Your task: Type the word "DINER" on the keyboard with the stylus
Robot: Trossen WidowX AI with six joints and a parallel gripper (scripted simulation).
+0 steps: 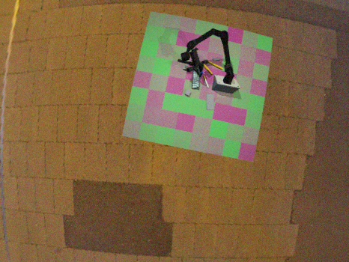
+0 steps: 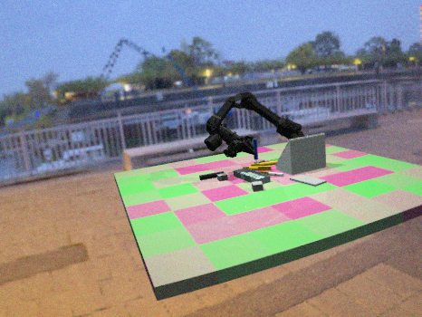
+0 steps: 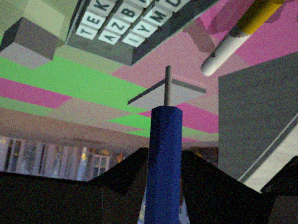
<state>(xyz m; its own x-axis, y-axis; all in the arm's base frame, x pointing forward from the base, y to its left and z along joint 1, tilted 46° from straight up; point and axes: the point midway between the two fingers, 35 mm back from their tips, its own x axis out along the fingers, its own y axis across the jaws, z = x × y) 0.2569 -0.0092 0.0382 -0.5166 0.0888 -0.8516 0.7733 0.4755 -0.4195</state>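
Right now the white pen is 7 cm behind my gripper tip, 1 cm to the right of it and 11 cm below it. From my gripper tip the other things lie so: blue stylus 1 cm below; flat grey slab 15 cm behind, 18 cm to the left, 11 cm below; black bar 17 cm ahead, 15 cm to the right, 11 cm below.
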